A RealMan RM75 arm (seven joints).
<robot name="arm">
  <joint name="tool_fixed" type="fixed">
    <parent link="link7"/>
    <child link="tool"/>
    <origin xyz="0 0 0"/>
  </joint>
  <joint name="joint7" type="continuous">
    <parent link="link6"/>
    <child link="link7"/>
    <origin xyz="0 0 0.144"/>
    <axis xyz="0 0 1"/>
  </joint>
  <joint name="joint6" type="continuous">
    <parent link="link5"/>
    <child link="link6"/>
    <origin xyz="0 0 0"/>
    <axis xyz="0 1 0"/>
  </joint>
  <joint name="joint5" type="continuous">
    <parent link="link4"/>
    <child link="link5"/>
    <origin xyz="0 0 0.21"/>
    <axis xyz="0 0 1"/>
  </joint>
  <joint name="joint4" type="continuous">
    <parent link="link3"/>
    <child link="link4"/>
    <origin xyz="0 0 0"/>
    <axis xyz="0 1 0"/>
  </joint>
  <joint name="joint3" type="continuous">
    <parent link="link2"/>
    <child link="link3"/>
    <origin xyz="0 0 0.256"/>
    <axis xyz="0 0 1"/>
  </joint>
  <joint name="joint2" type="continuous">
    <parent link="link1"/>
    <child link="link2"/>
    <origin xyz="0 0 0"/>
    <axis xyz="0 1 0"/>
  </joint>
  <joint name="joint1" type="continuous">
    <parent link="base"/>
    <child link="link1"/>
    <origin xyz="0 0 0.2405"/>
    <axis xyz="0 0 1"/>
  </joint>
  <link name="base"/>
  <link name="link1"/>
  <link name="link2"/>
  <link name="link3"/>
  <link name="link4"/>
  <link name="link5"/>
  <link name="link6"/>
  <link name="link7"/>
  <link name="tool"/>
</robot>
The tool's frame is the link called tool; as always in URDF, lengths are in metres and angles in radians. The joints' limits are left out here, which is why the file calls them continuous.
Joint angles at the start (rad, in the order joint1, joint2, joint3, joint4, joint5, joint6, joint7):
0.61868, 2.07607, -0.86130, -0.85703, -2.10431, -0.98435, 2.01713
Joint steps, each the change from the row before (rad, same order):
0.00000, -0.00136, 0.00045, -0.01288, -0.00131, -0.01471, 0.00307
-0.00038, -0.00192, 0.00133, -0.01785, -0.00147, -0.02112, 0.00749
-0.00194, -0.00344, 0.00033, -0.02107, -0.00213, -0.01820, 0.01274
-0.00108, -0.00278, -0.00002, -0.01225, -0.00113, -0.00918, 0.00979
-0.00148, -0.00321, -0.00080, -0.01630, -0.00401, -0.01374, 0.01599
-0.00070, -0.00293, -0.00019, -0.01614, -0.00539, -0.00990, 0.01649
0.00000, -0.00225, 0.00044, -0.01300, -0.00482, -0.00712, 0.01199
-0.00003, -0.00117, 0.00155, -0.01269, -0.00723, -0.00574, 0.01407
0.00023, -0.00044, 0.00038, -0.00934, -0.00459, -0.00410, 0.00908
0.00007, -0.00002, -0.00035, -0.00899, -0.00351, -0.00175, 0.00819
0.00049, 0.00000, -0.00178, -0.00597, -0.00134, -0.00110, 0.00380
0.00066, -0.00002, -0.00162, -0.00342, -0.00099, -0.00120, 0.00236
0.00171, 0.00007, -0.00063, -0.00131, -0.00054, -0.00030, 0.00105
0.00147, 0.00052, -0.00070, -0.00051, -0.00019, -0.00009, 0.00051
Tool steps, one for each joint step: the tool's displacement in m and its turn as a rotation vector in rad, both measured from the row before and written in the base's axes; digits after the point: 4 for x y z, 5 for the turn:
-0.0026, -0.0001, 0.0022, -0.00412, -0.00002, 0.01032
-0.0035, -0.0003, 0.0031, -0.00600, 0.00274, 0.01137
-0.0030, -0.0001, 0.0045, -0.00160, 0.00178, 0.00750
-0.0016, 0.0001, 0.0030, 0.00048, 0.00151, 0.00231
-0.0020, -0.0002, 0.0034, -0.00259, 0.00184, 0.00112
-0.0020, 0.0002, 0.0036, 0.00069, 0.00043, -0.00032
-0.0017, 0.0004, 0.0030, 0.00166, -0.00085, 0.00055
-0.0013, 0.0003, 0.0027, 0.00224, -0.00050, -0.00269
-0.0013, 0.0002, 0.0017, 0.00126, -0.00064, -0.00037
-0.0013, 0.0003, 0.0016, 0.00282, -0.00058, -0.00012
-0.0014, 0.0003, 0.0008, 0.00113, -0.00135, 0.00249
-0.0010, 0.0002, 0.0003, -0.00038, -0.00108, 0.00203
-0.0010, 0.0004, 0.0001, -0.00009, -0.00044, 0.00206
-0.0009, 0.0003, -0.0003, -0.00062, 0.00008, 0.00174

